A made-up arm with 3 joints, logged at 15 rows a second.
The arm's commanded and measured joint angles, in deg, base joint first. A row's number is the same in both.
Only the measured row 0 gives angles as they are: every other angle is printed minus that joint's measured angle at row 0.
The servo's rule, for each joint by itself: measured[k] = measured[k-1] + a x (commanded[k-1-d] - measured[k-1]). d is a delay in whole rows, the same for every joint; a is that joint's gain. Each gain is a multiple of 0.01, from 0.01 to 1. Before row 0 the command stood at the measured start. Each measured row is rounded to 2 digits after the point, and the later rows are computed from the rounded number. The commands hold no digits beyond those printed.
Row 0, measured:
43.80 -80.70 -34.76
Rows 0 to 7, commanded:
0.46 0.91 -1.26
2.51 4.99 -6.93
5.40 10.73 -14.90
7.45 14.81 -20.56
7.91 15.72 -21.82
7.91 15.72 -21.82
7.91 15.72 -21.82
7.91 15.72 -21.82
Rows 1 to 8, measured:
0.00 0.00 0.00
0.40 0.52 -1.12
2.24 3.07 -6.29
4.99 7.44 -13.95
7.13 11.64 -19.83
7.81 13.97 -21.60
7.90 14.97 -21.80
7.91 15.40 -21.82
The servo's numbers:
d 1
a 0.87 0.57 0.89

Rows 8 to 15, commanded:
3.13 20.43 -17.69
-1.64 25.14 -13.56
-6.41 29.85 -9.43
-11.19 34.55 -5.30
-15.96 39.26 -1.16
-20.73 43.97 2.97
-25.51 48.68 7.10
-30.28 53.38 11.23
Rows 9 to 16, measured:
7.91 15.58 -21.82
3.75 18.34 -18.14
-0.94 22.22 -14.06
-5.70 26.57 -9.94
-10.48 31.12 -5.81
-15.25 35.76 -1.67
-20.02 40.44 2.46
-24.80 45.14 6.59

